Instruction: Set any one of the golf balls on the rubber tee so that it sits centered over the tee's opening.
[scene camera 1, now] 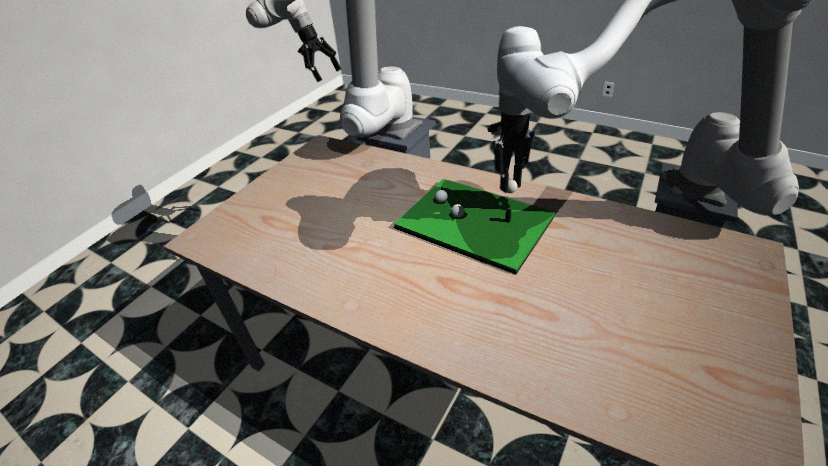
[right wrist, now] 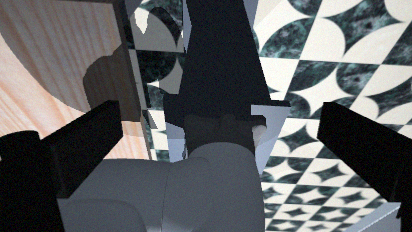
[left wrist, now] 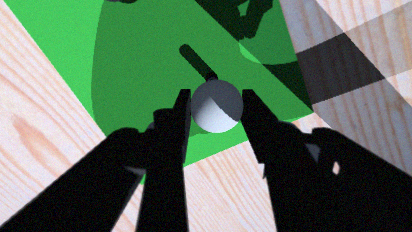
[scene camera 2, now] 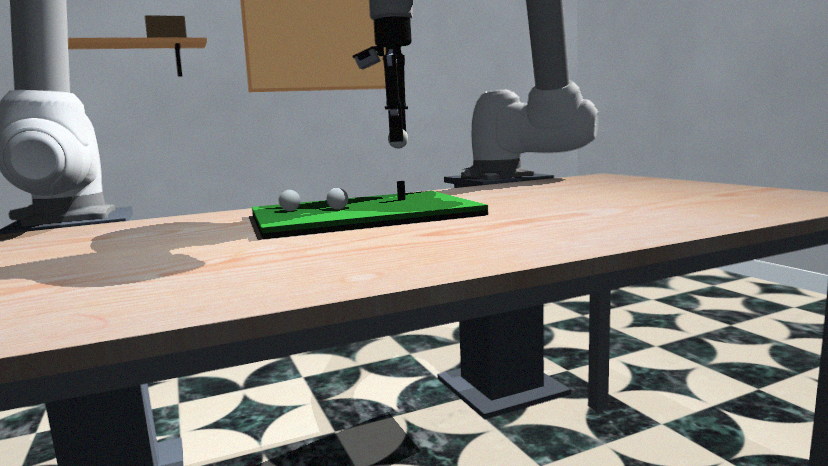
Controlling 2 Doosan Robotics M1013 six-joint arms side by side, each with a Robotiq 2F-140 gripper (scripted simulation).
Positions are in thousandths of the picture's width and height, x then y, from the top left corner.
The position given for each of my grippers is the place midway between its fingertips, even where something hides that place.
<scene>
My left gripper shows in scene camera 1 (617, 405), in the left wrist view (525, 450) and in scene camera 2 (481, 304); in the right wrist view it is out of frame. My right gripper shows in scene camera 1 (398, 162) and in the right wrist view (535, 515); in the left wrist view it is out of frame, in scene camera 2 it is out of frame.
</scene>
